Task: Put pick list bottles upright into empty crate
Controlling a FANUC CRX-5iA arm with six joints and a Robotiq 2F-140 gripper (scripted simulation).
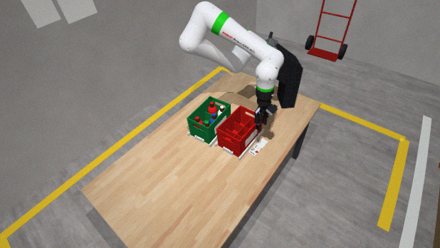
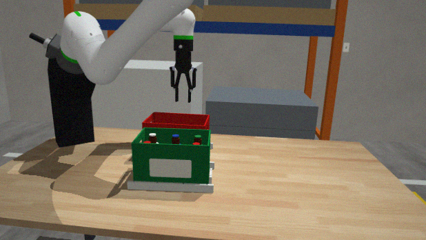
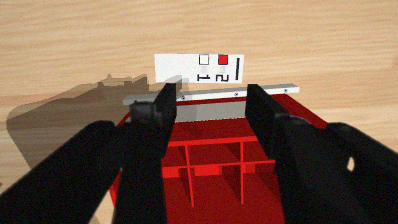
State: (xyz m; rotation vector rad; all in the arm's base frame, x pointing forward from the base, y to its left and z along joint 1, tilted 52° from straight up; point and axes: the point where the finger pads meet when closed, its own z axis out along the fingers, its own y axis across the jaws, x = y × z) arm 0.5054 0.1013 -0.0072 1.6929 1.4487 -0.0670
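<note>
Now: hand 170 mm past the red-capped bottle, 410 mm to the left of it and 160 mm above it. Also, from my hand: pick list: 10 mm behind, 10 mm to the right, 250 mm below; blue-label bottle: 60 mm behind, 350 mm to the right, 160 mm below; red crate: 40 mm behind, 150 mm to the right, 170 mm below.
</note>
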